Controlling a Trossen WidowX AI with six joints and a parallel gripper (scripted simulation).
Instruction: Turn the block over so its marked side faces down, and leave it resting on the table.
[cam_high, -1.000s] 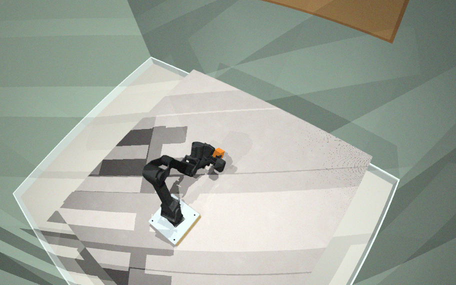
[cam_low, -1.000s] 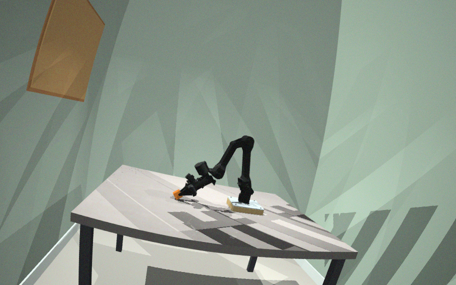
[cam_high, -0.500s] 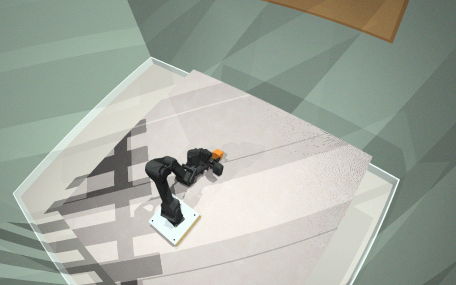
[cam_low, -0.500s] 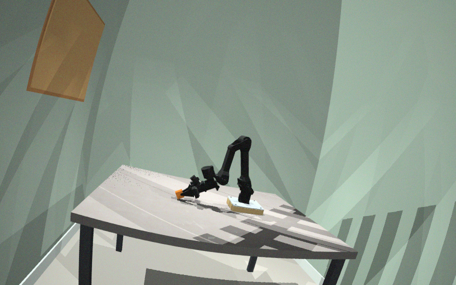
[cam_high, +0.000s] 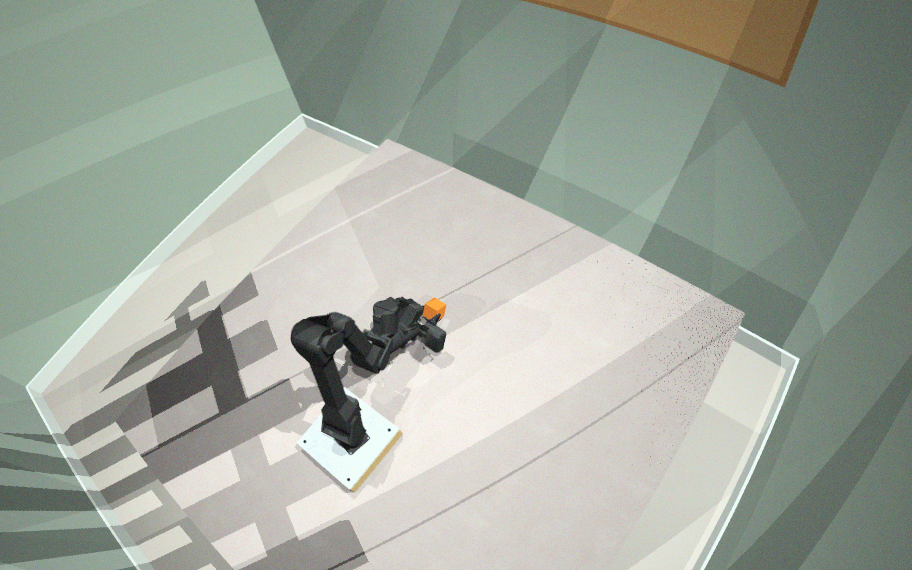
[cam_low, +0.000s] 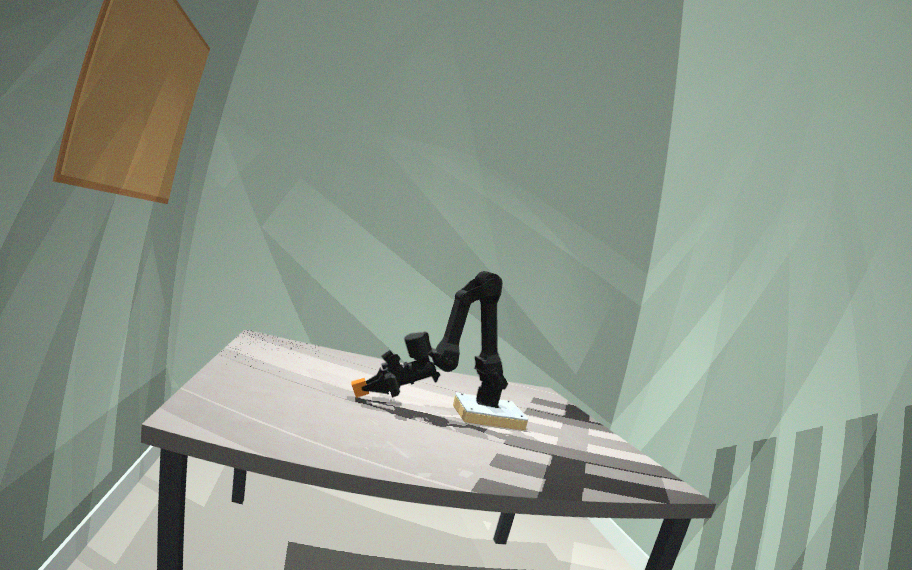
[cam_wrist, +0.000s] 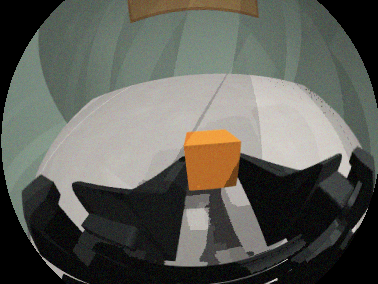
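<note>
Now: gripper tip 1 cm above the block.
</note>
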